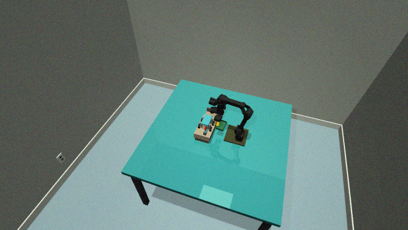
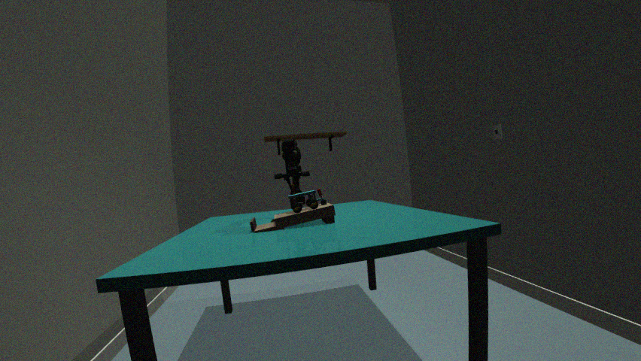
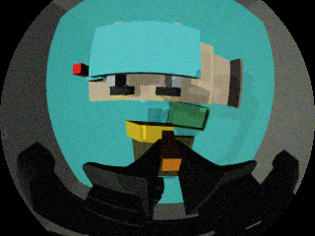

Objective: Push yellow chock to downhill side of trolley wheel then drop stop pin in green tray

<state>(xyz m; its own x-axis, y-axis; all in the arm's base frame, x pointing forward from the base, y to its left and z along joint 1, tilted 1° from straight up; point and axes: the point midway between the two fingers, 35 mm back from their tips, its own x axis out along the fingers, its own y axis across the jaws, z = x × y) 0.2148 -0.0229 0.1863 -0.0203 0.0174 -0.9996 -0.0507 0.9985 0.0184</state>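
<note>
My gripper tip is now 14 cm to the right of the red-headed stop pin, 8 cm short of it and 4 cm above it. Round my gripper tip: ramp 12 cm below, 11 cm ahead, 4 cm to the left; then yellow chock 2 cm to the left, 1 cm below; then blue trolley 11 cm ahead, 5 cm below, 4 cm to the left.
</note>
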